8 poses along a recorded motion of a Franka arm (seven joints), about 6.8 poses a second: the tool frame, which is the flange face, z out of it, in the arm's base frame.
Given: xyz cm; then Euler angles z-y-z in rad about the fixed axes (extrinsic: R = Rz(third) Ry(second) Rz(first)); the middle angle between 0 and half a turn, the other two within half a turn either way.
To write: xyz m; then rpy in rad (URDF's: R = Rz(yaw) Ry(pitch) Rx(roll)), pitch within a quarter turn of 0, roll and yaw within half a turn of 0. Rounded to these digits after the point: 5 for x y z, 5 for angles.
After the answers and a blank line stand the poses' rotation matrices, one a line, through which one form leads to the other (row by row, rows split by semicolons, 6 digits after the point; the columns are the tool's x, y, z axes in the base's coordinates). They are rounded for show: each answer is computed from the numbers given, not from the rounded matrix.
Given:
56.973 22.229 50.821 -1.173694 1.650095 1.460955
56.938 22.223 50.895 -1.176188 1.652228 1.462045
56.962 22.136 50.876 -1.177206 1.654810 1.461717
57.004 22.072 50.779 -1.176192 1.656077 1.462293
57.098 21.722 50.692 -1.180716 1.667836 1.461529
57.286 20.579 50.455 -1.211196 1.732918 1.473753
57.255 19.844 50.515 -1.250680 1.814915 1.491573
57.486 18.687 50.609 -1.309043 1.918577 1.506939
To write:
0.56973 0.22229 0.50821 -1.65675 0.39578 -0.14305
0.56938 0.22223 0.50895 -1.65897 0.39323 -0.14261
0.56962 0.22136 0.50876 -1.66173 0.39213 -0.14391
0.57004 0.22072 0.50779 -1.66314 0.39309 -0.14396
0.57098 0.21722 0.50692 -1.67566 0.38815 -0.14908
0.57286 0.20579 0.50455 -1.74378 0.35468 -0.15765
0.57255 0.19844 0.50515 -1.82743 0.31030 -0.15918
0.57486 0.18687 0.50609 -1.92983 0.24575 -0.15491

0.913270 -0.392425 0.109276; -0.131542 -0.030216 0.990850; -0.385532 -0.919288 -0.079216
0.914300 -0.390326 0.108177; -0.131283 -0.032920 0.990798; -0.383173 -0.920088 -0.081342
0.914546 -0.389664 0.108479; -0.132530 -0.035288 0.990551; -0.382154 -0.920281 -0.083915
0.914174 -0.390697 0.107897; -0.132522 -0.036537 0.990506; -0.383046 -0.919794 -0.085177
0.915345 -0.387767 0.108537; -0.137481 -0.047607 0.989360; -0.378474 -0.920527 -0.096887
0.926130 -0.364884 0.095621; -0.147227 -0.116281 0.982244; -0.347286 -0.923763 -0.161412
0.940202 -0.331847 0.076794; -0.150939 -0.203799 0.967307; -0.305347 -0.921056 -0.241701
0.958341 -0.279255 0.059993; -0.149654 -0.312019 0.938215; -0.243282 -0.908108 -0.340812

